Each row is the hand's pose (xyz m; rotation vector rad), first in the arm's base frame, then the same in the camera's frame.
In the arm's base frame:
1: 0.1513 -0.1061 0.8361 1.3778 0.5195 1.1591
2: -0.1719 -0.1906 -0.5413 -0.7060 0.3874 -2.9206
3: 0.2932 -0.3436 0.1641 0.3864 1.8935 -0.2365
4: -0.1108 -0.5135 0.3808 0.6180 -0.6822 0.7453
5: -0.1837 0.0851 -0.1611 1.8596 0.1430 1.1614
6: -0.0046 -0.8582 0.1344 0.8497 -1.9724 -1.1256
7: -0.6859 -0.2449 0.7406 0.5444 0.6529 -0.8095
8: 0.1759 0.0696 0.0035 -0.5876 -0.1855 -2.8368
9: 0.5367 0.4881 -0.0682 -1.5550 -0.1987 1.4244
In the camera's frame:
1: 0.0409 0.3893 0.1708 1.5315 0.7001 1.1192
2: -0.5370 0.3299 -1.1221 -0.9778 0.4320 -2.7600
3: 0.0679 0.1923 -0.5283 0.3215 2.1055 -0.1754
4: -0.2708 -0.0221 -0.2483 0.7577 -0.4974 0.7400
5: -0.4969 0.5882 -0.7317 2.0250 0.3108 1.0483
6: -0.1868 -0.3457 -0.5294 0.8110 -1.7395 -1.1633
7: -0.7846 0.1785 0.2293 0.4808 0.8714 -0.7718
8: -0.1120 0.5991 -0.6400 -0.8188 -0.1048 -2.6721
9: 0.1923 1.0513 -0.7556 -1.3731 -0.1843 1.6177

